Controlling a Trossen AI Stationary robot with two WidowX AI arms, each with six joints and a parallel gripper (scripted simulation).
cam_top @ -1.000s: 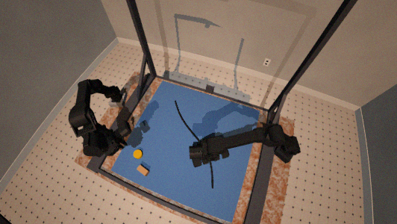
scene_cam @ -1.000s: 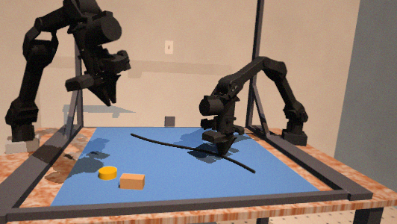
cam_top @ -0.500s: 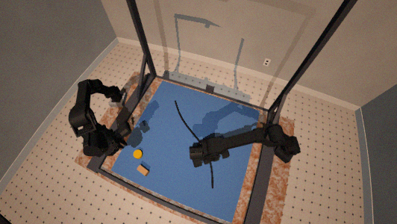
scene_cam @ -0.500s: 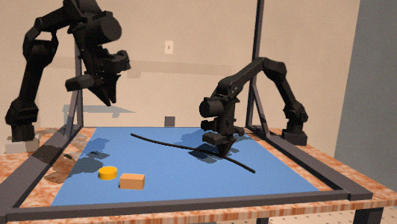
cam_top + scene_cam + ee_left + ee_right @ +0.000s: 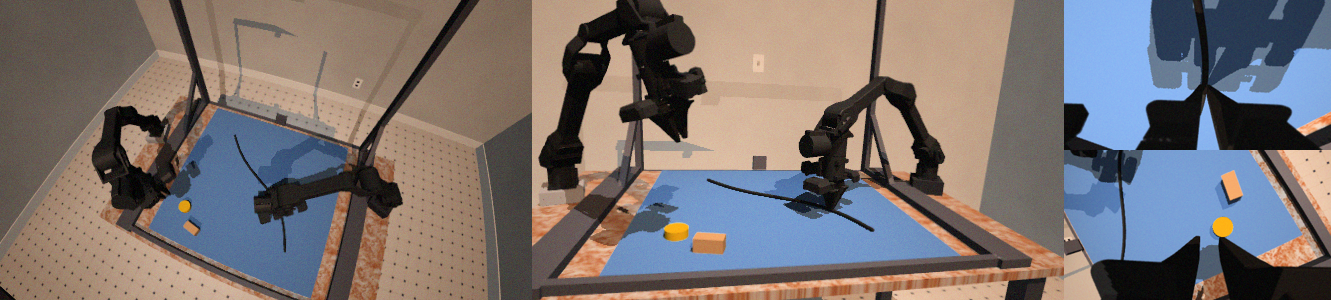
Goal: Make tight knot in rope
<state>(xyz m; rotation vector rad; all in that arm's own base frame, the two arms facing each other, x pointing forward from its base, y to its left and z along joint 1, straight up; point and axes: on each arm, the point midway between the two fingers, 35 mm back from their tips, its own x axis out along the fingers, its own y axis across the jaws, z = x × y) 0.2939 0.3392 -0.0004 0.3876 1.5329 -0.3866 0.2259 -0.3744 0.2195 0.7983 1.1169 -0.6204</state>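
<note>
My left gripper is now 14 cm to the left of the blue mat, 8 cm past it and 4 cm above it. The rest, counted from my left hand: yellow disc (39 cm to the right, 11 cm ahead, 3 cm below); then orange block (32 cm to the right, 18 cm ahead, 2 cm below).
</note>
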